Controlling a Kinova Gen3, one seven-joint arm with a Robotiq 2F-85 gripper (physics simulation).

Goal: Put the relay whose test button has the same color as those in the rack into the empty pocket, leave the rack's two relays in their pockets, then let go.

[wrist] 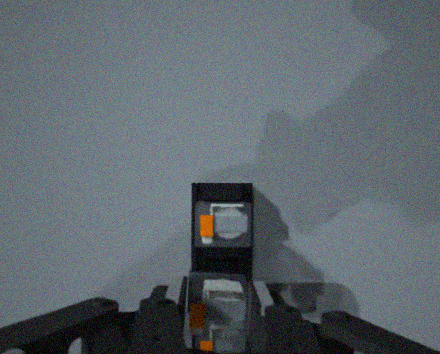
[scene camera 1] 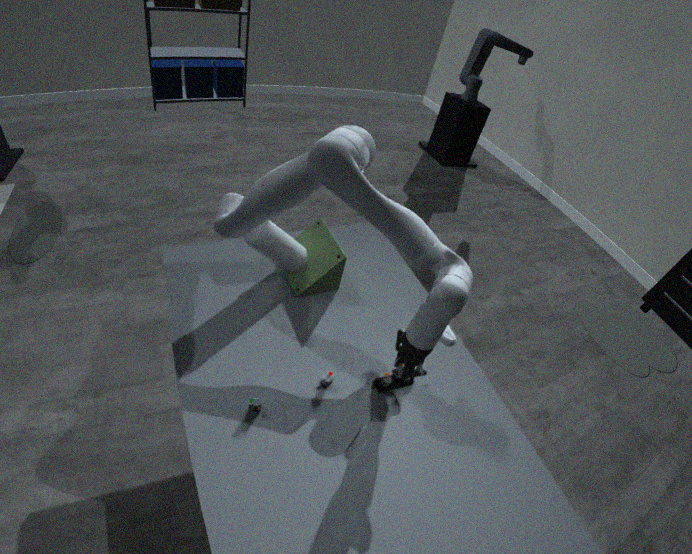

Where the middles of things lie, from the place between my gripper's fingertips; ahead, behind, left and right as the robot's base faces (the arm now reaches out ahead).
Scene:
My gripper is now 5 cm above the black rack [wrist: 216,259]. Also, from my hand: orange-button relay [wrist: 217,305]: right at my hand.

